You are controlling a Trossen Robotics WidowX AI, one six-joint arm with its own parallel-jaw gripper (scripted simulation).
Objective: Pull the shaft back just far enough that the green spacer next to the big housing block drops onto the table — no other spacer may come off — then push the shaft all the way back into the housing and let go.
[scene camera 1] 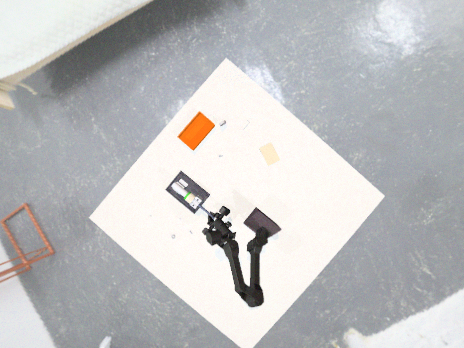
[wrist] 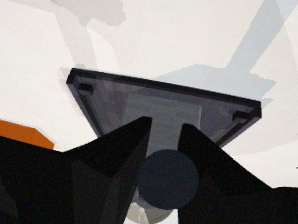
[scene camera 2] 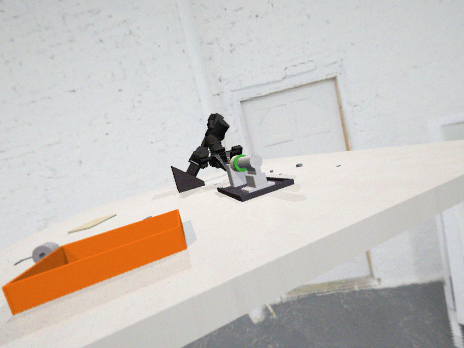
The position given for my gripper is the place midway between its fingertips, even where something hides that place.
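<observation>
You'd find my gripper [scene camera 2: 228,170] in scene camera 2, and the wrist view's got the gripper [wrist: 165,130] too. There's a dark grey shaft [wrist: 168,179] that I can see as well, and a dark fixture base [wrist: 108,101] along with it.
</observation>
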